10 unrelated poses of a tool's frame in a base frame.
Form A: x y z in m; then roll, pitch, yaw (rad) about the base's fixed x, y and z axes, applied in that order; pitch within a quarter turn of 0, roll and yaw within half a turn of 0.
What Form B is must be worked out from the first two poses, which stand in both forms.
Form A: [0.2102, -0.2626, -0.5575, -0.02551, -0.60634, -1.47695]
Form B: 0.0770, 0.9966, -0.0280; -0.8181, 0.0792, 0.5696; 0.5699, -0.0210, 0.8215; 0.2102, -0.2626, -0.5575
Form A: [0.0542, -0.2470, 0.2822, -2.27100, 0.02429, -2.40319]
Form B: -0.7393, -0.4200, 0.5263; -0.6729, 0.4890, -0.5550; -0.0243, -0.7645, -0.6442; 0.0542, -0.2470, 0.2822
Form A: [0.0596, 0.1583, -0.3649, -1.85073, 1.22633, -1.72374]
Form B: -0.0514, -0.1353, 0.9895; -0.3338, 0.9361, 0.1106; -0.9413, -0.3245, -0.0933; 0.0596, 0.1583, -0.3649
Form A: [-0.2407, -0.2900, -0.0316, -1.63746, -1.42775, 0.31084]
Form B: 0.1357, 0.9606, -0.2424; 0.0436, 0.2386, 0.9701; 0.9898, -0.1422, -0.0095; -0.2407, -0.2900, -0.0316
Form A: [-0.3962, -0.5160, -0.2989, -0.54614, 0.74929, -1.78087]
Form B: -0.1527, 0.9095, 0.3866; -0.7161, 0.1678, -0.6776; -0.6811, -0.3803, 0.6257; -0.3962, -0.5160, -0.2989
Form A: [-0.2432, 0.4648, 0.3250, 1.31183, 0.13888, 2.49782]
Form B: -0.7921, -0.2607, 0.5518; 0.5944, -0.1245, 0.7944; -0.1384, 0.9573, 0.2536; -0.2432, 0.4648, 0.3250
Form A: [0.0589, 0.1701, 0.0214, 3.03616, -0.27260, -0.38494]
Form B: 0.8926, -0.3997, 0.2086; -0.3616, -0.9110, -0.1981; 0.2692, 0.1014, -0.9577; 0.0589, 0.1701, 0.0214
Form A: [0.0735, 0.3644, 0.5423, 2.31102, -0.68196, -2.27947]
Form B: -0.5053, -0.2092, -0.8372; -0.5894, 0.7923, 0.1578; 0.6303, 0.5732, -0.5236; 0.0735, 0.3644, 0.5423
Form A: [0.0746, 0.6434, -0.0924, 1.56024, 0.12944, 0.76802]
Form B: 0.7133, 0.0855, 0.6957; 0.6889, 0.0973, -0.7183; -0.1291, 0.9916, 0.0105; 0.0746, 0.6434, -0.0924
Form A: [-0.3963, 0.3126, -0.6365, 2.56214, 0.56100, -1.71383]
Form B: -0.1207, -0.8697, -0.4785; -0.8381, -0.1691, 0.5187; -0.5320, 0.4636, -0.7085; -0.3963, 0.3126, -0.6365
